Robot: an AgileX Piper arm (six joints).
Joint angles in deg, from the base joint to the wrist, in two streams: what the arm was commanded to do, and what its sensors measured. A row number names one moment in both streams.
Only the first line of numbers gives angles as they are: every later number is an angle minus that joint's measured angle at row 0.
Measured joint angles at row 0: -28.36, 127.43, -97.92, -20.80, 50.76, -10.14
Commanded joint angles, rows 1 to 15: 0.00, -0.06, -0.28, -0.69, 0.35, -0.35; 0.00, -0.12, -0.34, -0.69, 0.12, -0.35; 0.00, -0.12, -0.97, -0.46, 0.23, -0.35; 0.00, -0.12, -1.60, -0.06, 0.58, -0.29; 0.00, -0.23, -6.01, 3.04, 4.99, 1.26; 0.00, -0.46, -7.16, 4.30, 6.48, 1.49; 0.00, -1.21, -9.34, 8.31, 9.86, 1.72; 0.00, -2.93, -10.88, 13.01, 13.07, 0.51; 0.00, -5.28, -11.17, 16.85, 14.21, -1.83; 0.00, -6.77, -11.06, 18.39, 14.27, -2.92; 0.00, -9.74, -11.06, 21.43, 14.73, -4.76; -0.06, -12.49, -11.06, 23.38, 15.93, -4.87; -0.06, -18.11, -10.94, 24.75, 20.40, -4.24; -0.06, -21.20, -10.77, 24.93, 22.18, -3.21; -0.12, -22.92, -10.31, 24.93, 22.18, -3.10
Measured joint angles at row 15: 0.00, -18.85, -10.66, 24.47, 18.34, -3.84
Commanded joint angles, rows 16 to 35: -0.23, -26.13, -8.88, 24.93, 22.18, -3.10; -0.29, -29.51, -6.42, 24.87, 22.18, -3.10; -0.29, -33.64, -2.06, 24.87, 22.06, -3.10; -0.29, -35.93, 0.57, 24.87, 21.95, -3.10; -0.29, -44.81, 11.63, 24.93, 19.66, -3.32; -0.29, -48.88, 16.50, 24.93, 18.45, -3.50; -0.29, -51.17, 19.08, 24.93, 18.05, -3.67; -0.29, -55.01, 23.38, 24.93, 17.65, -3.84; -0.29, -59.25, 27.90, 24.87, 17.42, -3.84; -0.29, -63.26, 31.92, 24.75, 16.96, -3.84; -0.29, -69.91, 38.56, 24.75, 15.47, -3.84; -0.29, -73.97, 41.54, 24.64, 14.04, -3.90; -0.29, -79.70, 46.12, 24.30, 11.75, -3.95; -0.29, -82.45, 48.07, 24.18, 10.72, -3.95; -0.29, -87.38, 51.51, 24.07, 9.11, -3.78; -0.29, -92.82, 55.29, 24.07, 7.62, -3.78; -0.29, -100.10, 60.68, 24.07, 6.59, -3.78; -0.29, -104.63, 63.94, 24.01, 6.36, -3.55; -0.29, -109.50, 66.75, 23.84, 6.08, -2.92; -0.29, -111.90, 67.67, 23.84, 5.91, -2.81
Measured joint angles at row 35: -0.06, -106.00, 64.69, 24.18, 7.45, -3.38
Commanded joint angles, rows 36 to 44: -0.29, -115.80, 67.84, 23.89, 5.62, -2.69; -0.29, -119.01, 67.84, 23.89, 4.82, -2.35; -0.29, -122.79, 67.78, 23.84, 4.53, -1.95; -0.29, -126.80, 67.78, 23.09, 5.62, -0.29; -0.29, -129.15, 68.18, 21.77, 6.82, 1.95; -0.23, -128.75, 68.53, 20.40, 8.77, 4.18; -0.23, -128.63, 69.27, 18.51, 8.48, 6.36; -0.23, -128.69, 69.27, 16.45, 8.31, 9.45; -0.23, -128.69, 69.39, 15.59, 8.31, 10.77
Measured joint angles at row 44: -0.06, -127.72, 69.04, 17.48, 8.25, 8.19
